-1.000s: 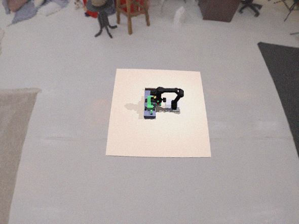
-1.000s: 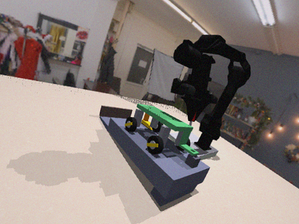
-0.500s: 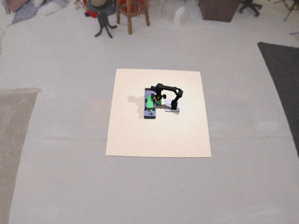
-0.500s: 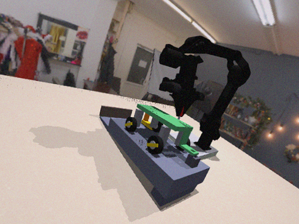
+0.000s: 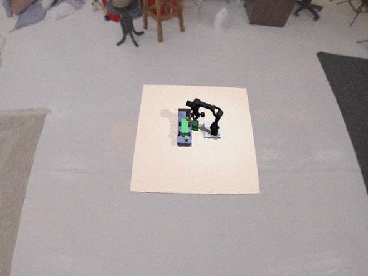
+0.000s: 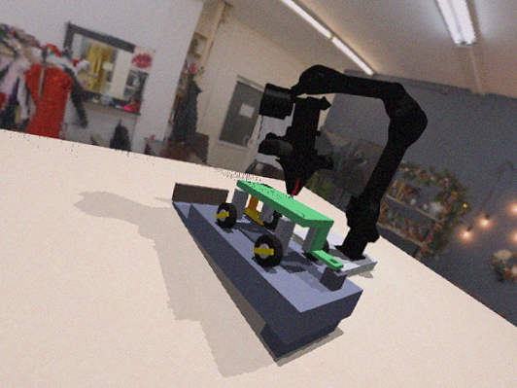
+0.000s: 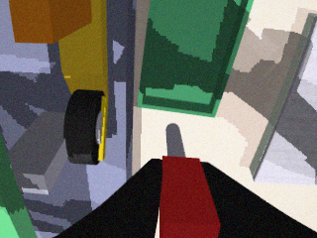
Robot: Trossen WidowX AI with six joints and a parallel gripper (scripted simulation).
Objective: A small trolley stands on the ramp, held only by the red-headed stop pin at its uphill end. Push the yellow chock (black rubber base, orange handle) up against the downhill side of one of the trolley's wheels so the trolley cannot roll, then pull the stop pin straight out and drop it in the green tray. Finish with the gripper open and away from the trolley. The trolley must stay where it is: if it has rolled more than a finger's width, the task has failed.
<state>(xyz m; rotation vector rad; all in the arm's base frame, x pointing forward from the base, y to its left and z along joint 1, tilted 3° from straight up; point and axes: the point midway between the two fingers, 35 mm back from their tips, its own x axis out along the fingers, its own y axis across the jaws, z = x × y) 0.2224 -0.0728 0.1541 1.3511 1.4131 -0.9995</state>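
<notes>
The green tray is 140 mm below my gripper tip, 10 mm to the right of it and 10 mm behind it. The rest, counted from my gripper tip: green-decked trolley (100 mm ahead, 90 mm to the left, 30 mm below); then red-headed stop pin (right at my gripper tip); then yellow chock (60 mm below, 60 mm ahead, 20 mm to the right).
</notes>
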